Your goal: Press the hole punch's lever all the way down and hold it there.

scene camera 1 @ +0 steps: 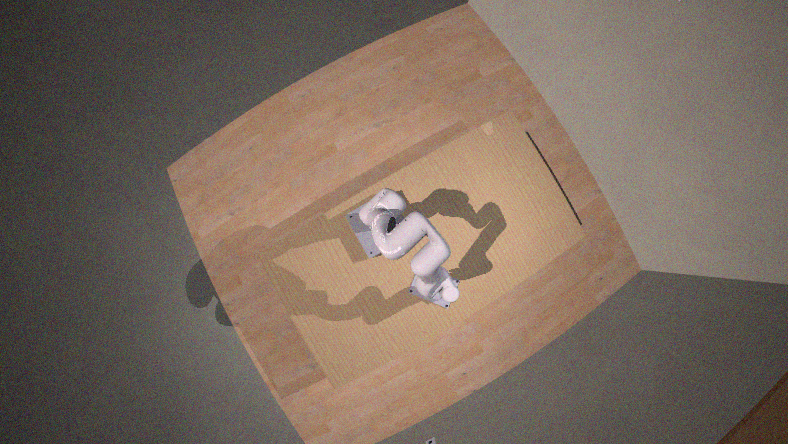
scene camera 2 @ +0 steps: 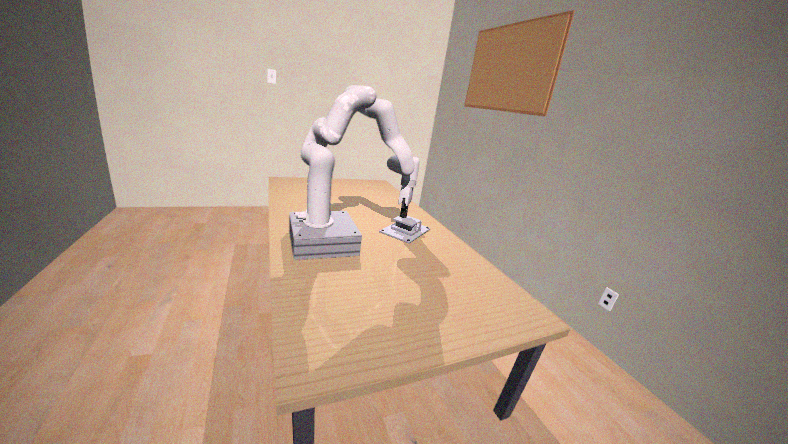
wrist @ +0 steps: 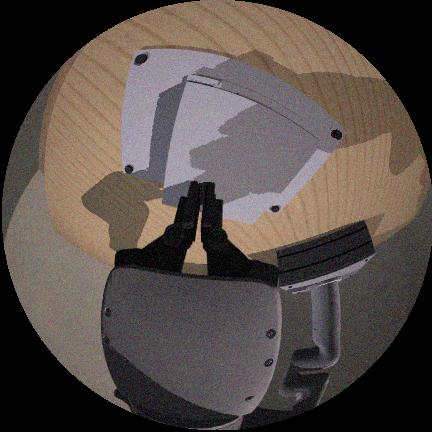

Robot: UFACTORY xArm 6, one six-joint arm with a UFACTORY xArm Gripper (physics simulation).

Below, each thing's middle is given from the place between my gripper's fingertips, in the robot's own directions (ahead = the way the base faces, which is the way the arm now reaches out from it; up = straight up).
Now: hand 30 mm to the left of the hole punch lever (wrist: 251, 152), 10 mm short of it and 10 mm above it. Also, from my hand: light grey base plate (wrist: 156, 77) (60 mm below, 30 mm to the right, 20 mm ahead).
